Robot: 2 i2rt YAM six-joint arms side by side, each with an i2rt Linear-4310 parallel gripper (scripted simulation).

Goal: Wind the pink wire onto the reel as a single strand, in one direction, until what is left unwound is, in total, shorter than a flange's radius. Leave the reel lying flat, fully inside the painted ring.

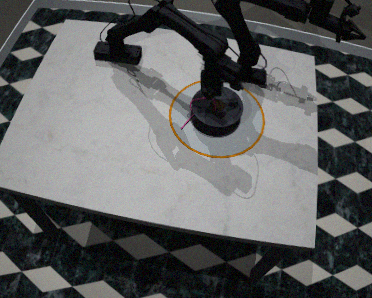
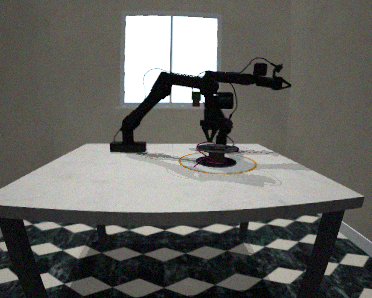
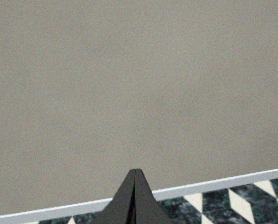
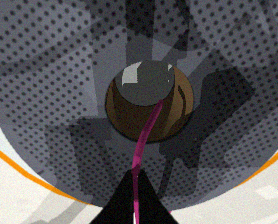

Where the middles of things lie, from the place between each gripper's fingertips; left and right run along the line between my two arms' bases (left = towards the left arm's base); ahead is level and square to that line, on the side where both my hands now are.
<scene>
Right now the dark reel (image 1: 220,123) is 3 cm to the left of my right hand and 7 cm below it.
Now: left hand 46 cm to the left of the dark reel, 36 cm above it and 16 cm short of it.
</scene>
